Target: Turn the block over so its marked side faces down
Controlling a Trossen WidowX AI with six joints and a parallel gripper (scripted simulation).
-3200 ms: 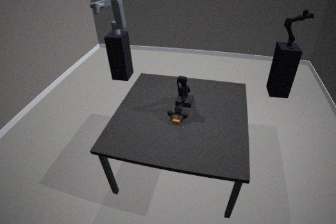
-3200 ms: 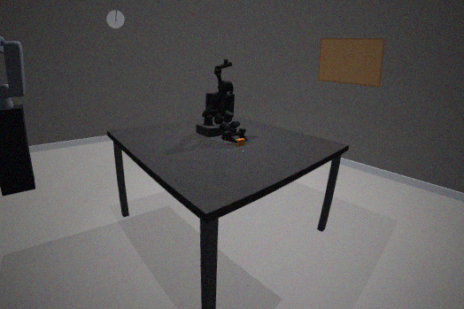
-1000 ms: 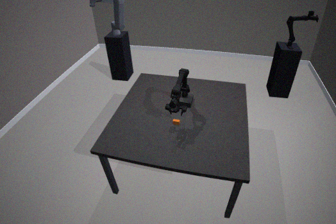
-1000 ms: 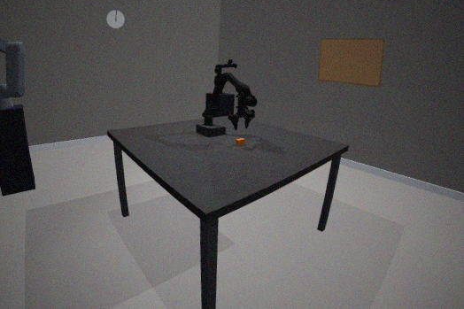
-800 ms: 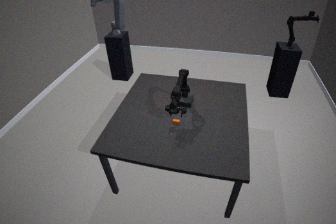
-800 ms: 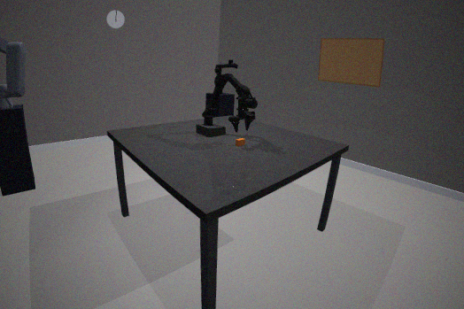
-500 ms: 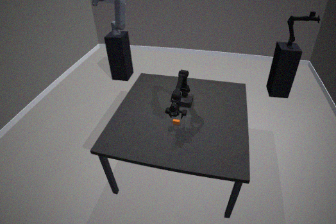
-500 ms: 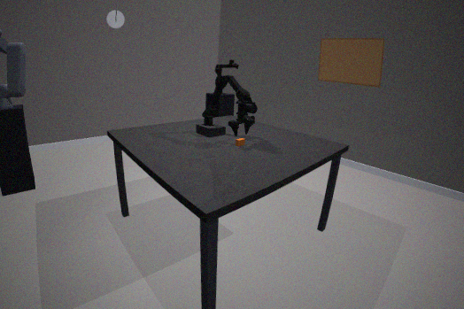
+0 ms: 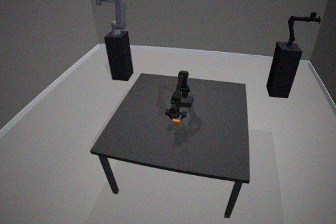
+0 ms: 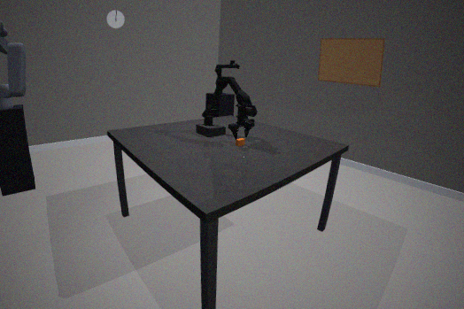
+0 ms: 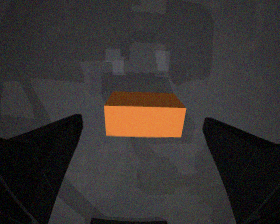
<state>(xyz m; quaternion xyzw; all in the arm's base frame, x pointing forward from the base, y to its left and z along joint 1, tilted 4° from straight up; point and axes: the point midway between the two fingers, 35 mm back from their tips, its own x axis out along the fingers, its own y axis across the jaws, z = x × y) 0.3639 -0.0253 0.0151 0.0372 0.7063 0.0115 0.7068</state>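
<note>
Now: the orange block 10 mm behind my gripper tip and 30 mm below it.
</note>
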